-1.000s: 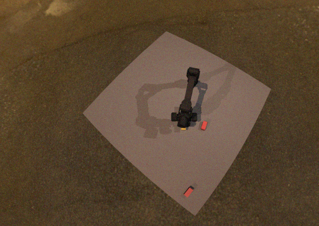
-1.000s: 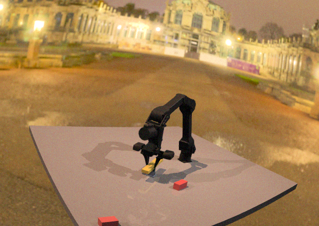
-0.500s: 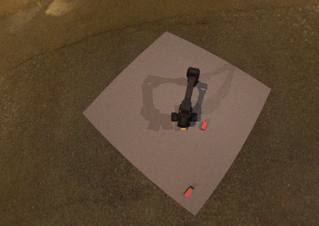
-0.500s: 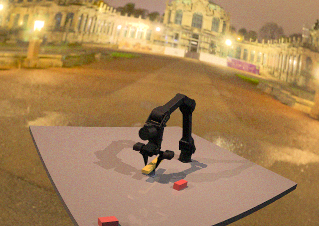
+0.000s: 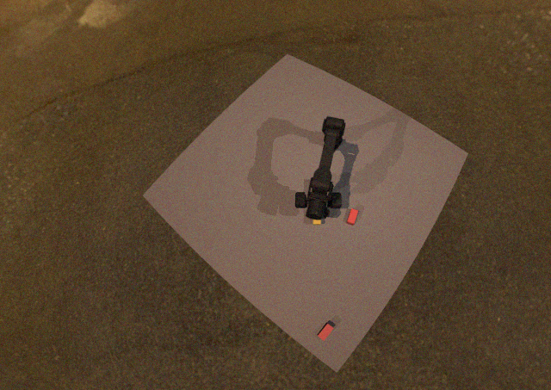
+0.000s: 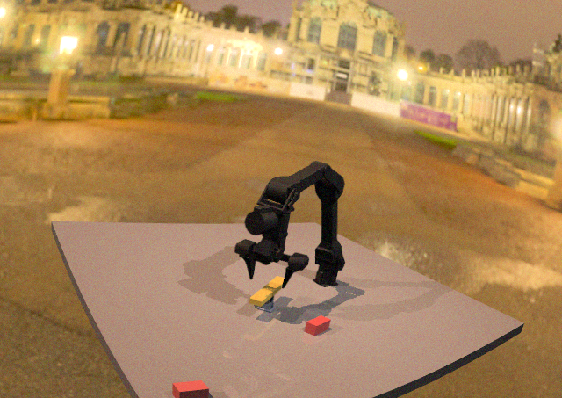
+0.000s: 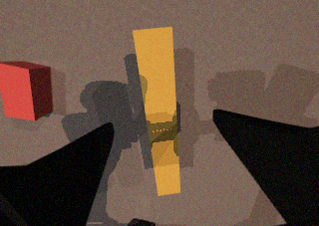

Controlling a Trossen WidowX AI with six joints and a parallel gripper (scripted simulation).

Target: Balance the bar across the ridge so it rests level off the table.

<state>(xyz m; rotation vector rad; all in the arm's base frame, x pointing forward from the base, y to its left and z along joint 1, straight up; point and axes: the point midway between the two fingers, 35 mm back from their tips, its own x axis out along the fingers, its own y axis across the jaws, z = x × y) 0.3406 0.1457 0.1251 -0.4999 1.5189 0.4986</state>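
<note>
Now: gripper tip 3 cm above the long yellow bar, 2 cm to the left of it and 2 cm past it.
</note>
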